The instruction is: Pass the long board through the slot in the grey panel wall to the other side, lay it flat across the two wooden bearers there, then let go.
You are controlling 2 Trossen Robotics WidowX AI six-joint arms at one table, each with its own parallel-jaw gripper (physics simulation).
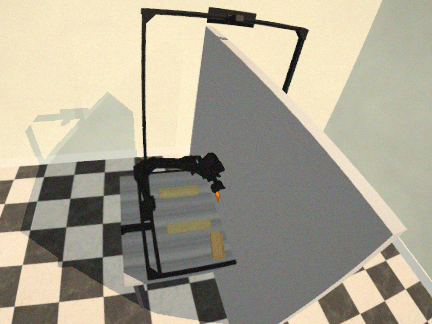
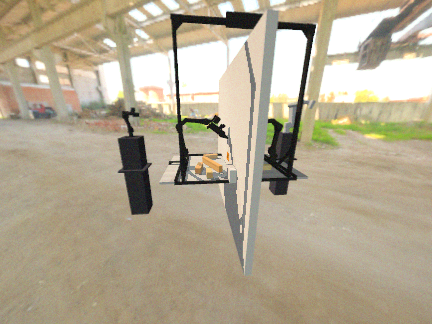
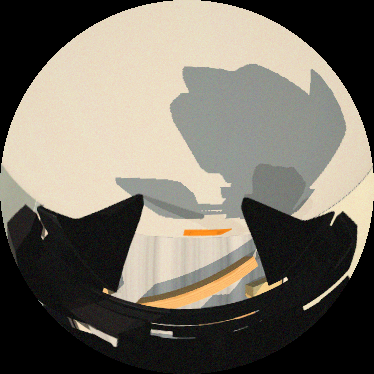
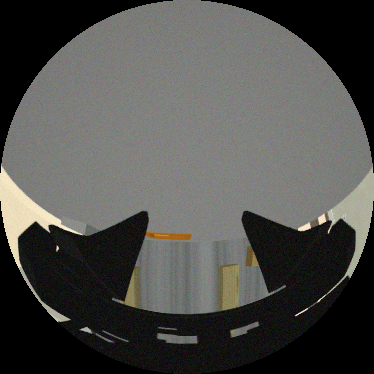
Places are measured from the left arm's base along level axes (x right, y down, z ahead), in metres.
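Where they show: left gripper, fingertip midpoint: (image 2: 227,137) (image 3: 194,201); right gripper, fingertip midpoint: (image 1: 222,182) (image 4: 196,216); right arm's base at its link origin: (image 1: 146,216) (image 2: 272,161).
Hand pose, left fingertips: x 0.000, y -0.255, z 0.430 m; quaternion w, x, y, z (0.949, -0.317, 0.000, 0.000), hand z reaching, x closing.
After its pixels a point has its place.
The long board (image 2: 212,164) @(x 0.094, y -0.021, z 0.278 m) (image 3: 210,287) @(x 0.066, y -0.040, z 0.289 m) lies on the table on the pale side of the panel wall (image 1: 280,150) @(x -0.336, y -0.743, z 0.483 m) (image 2: 235,100) @(x 0.271, y -0.576, z 0.433 m) (image 3: 100,100) (image 4: 185,125). The orange-edged slot (image 1: 217,196) @(x 0.040, y -0.060, z 0.478 m) (image 2: 228,156) @(x 0.083, y -0.093, z 0.430 m) (image 3: 205,232) @(x 0.050, y -0.059, z 0.435 m) (image 4: 172,236) @(x 0.035, y -0.059, z 0.480 m) is low in the wall. On the grey side lie two yellowish bearers, one (image 1: 178,191) @(x 0.142, y -0.025, z 0.701 m) (image 4: 134,287) @(x 0.135, y -0.019, z 0.629 m) farther back and one (image 1: 188,226) @(x -0.122, y -0.025, z 0.692 m) (image 4: 229,287) @(x -0.103, y -0.025, z 0.622 m) nearer the front. My left gripper (image 2: 227,136) @(x 0.000, y -0.254, z 0.430 m) (image 3: 194,201) @(x 0.000, y -0.254, z 0.430 m) is open and empty, above the board near the wall. My right gripper (image 1: 218,186) @(x -0.001, y -0.232, z 0.488 m) (image 4: 196,216) @(x -0.001, y -0.232, z 0.488 m) is open and empty, close to the slot.
A wooden block (image 1: 217,245) @(x -0.267, y -0.019, z 0.561 m) (image 4: 251,256) @(x -0.175, y -0.016, z 0.546 m) lies beside the front bearer, near the wall. On the board's side, small wooden blocks (image 2: 199,168) @(x 0.208, y -0.027, z 0.156 m) (image 2: 209,173) @(x 0.320, y -0.023, z 0.235 m) lie near the board, and a white block (image 2: 231,174) @(x 0.415, y -0.047, z 0.394 m) stands by the wall. A black frame (image 1: 144,90) @(x 0.342, y -0.618, z 0.883 m) (image 2: 176,85) @(x 0.380, y -0.653, z 0.024 m) rises around the table.
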